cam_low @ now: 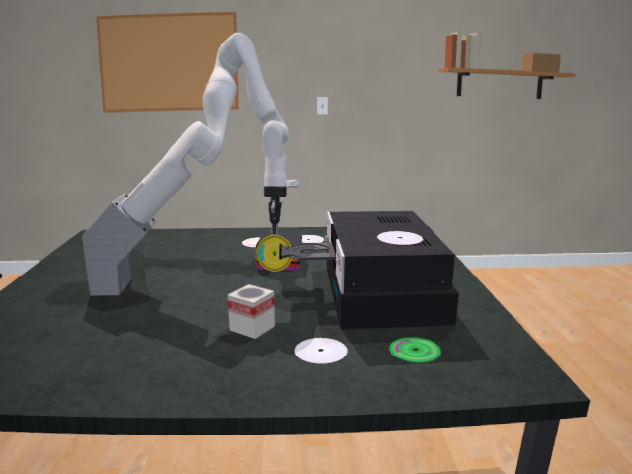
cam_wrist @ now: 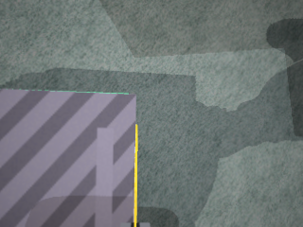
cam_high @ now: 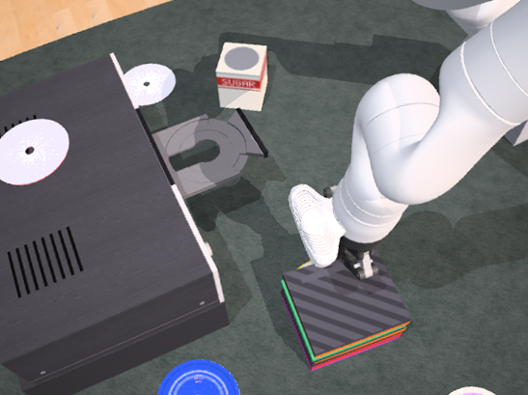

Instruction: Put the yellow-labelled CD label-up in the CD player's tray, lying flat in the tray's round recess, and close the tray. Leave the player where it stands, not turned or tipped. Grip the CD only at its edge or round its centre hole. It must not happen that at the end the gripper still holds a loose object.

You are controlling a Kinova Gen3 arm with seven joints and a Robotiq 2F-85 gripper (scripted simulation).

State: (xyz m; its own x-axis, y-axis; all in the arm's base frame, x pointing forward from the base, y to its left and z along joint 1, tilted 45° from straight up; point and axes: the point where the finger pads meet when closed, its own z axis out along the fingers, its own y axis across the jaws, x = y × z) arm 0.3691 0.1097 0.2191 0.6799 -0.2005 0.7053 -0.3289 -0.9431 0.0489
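My hand is 1 cm to the left of the CD and 7 cm above it. Also, from my hand: striped-top case 2 cm ahead, 5 cm to the left, 6 cm below; sugar box 11 cm behind, 42 cm to the right, 8 cm below.
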